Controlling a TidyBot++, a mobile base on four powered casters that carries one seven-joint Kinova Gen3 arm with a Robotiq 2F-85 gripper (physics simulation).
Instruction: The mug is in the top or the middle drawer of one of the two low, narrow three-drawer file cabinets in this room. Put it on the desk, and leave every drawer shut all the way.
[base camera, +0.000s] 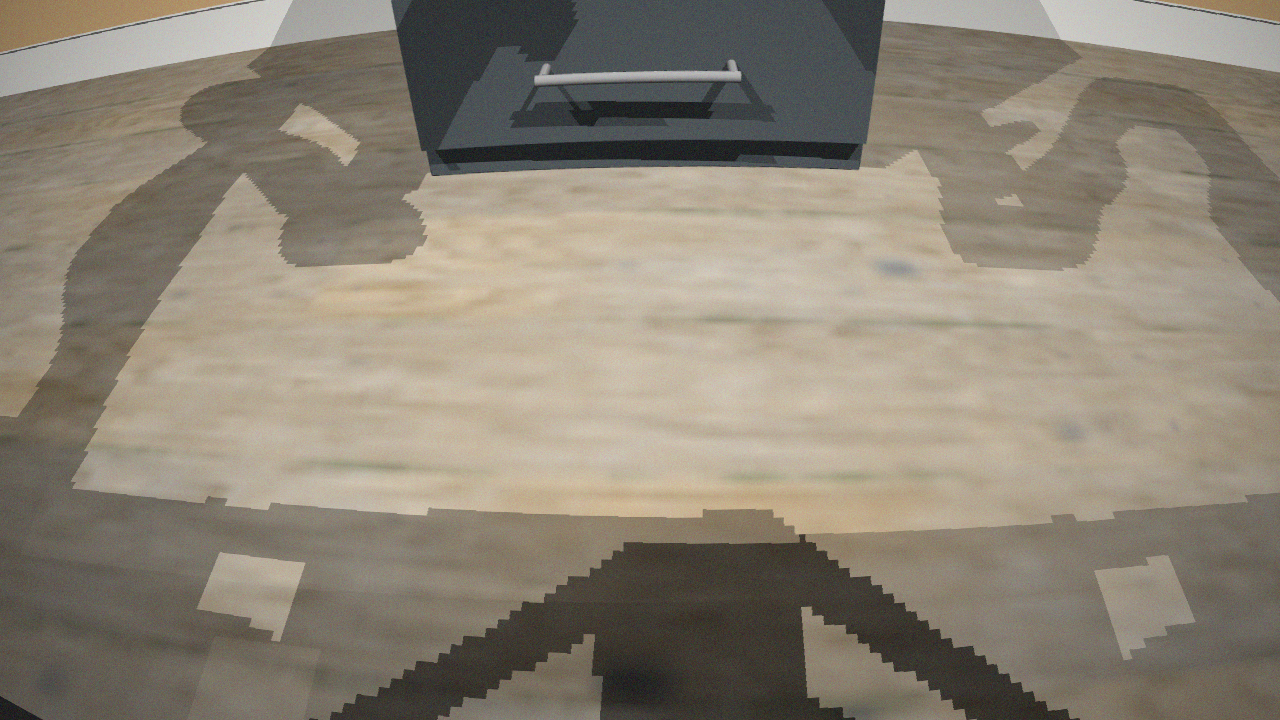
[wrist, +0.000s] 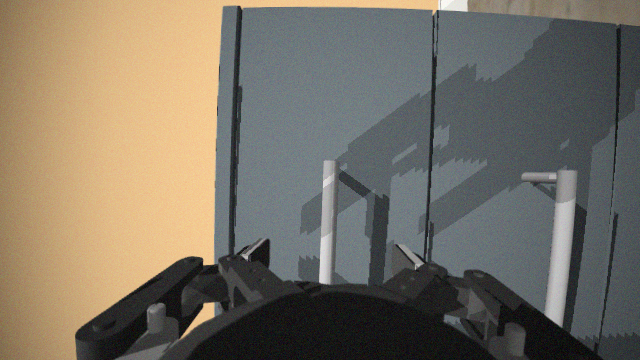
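Note:
A dark blue-grey file cabinet stands ahead, its drawers looking shut. In the wrist view it appears turned sideways, with the top drawer at the left and the middle drawer to its right. My gripper is open and empty in front of the top drawer. The top drawer's pale bar handle lies between the two spread fingers in the picture; how far the fingertips are from it is hard to tell. The middle drawer's handle is right of the gripper. The mug and the desk do not show.
In the base camera view the lowest drawer's handle is near the top. Wooden floor with arm and base shadows lies before the cabinet. A white skirting board and a tan wall are behind.

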